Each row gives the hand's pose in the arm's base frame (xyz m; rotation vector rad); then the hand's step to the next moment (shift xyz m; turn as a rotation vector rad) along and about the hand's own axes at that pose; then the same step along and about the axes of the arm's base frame.
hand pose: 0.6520 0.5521 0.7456 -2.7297 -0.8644 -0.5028
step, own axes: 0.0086 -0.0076 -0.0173 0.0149 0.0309 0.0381
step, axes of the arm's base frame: -0.0022 0.0049 0.0200 0.0393 -0.0049 -0.0326
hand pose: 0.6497 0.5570 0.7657 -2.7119 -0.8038 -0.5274
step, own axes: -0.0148 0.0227 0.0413 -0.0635 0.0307 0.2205
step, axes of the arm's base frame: 0.0123 -0.0111 -0.0465 0.0266 0.0217 -0.2289
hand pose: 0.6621 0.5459 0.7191 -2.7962 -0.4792 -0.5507
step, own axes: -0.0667 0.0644 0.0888 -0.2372 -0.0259 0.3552
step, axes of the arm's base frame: -0.0064 -0.0499 -0.1181 -0.1026 0.0677 -0.4099
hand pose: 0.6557 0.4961 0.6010 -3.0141 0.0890 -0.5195
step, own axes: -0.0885 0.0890 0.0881 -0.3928 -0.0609 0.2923
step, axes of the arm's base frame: -0.0575 -0.0760 -0.1201 -0.2686 0.1091 -0.3992
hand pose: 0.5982 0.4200 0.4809 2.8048 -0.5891 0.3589
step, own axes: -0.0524 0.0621 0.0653 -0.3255 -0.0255 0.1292
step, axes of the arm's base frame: -0.0605 -0.0554 -0.0643 -0.2541 0.1015 -0.2200
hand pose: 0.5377 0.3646 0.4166 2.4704 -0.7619 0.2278
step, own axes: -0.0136 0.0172 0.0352 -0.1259 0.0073 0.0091
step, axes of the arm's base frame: -0.0208 -0.0246 -0.0261 -0.1081 0.0495 -0.0431
